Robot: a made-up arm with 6 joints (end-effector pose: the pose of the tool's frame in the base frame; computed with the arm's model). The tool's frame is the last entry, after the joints. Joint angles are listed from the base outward.
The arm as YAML. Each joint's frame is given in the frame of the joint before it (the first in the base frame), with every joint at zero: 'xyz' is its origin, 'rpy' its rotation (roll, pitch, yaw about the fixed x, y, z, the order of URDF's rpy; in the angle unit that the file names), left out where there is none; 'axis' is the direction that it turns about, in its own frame. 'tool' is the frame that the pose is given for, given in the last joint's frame.
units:
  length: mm
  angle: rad
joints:
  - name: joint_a
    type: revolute
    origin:
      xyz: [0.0, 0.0, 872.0]
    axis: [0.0, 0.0, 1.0]
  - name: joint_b
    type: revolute
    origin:
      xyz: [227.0, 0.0, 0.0]
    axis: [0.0, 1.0, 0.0]
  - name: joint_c
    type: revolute
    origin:
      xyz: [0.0, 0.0, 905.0]
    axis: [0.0, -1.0, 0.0]
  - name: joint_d
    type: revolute
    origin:
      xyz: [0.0, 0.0, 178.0]
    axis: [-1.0, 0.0, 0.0]
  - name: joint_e
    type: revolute
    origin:
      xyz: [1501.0, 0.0, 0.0]
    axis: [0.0, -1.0, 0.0]
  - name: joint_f
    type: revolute
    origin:
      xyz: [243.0, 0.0, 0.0]
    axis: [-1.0, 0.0, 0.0]
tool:
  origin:
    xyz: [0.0, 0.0, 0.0]
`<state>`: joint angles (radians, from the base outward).
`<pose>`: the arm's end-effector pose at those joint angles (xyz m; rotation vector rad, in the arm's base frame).
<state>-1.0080 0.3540 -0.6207 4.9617 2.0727 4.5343</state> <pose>0.6303 -1.3860 0.7049 0.2992 -2.3681 -0.6972</pose>
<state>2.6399 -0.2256 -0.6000 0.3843 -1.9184 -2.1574</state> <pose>-1.1268 0.7158 1.2039 -0.4618 0.7408 0.1872</pose>
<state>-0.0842 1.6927 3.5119 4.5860 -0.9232 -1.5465</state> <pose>0.5383 0.1475 2.3092 1.3844 0.7411 1.8421</pose>
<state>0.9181 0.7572 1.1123 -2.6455 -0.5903 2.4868</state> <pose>1.3712 1.8997 2.4002 0.4913 -0.7617 1.2088</pose>
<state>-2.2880 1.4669 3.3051 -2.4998 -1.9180 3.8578</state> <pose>-0.1626 -0.3945 2.2384 2.1302 0.4366 -0.5450</pose>
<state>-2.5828 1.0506 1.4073 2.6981 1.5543 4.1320</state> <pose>-2.0111 -1.3804 1.8085 0.7101 0.8538 -1.4373</pose>
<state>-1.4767 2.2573 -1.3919 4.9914 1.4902 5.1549</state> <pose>-0.2807 0.4966 0.8237 -0.3634 -1.4534 2.7544</pose>
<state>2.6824 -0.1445 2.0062 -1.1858 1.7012 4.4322</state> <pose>0.9354 -0.2134 2.8496 -0.8116 -0.0232 0.9259</pose>
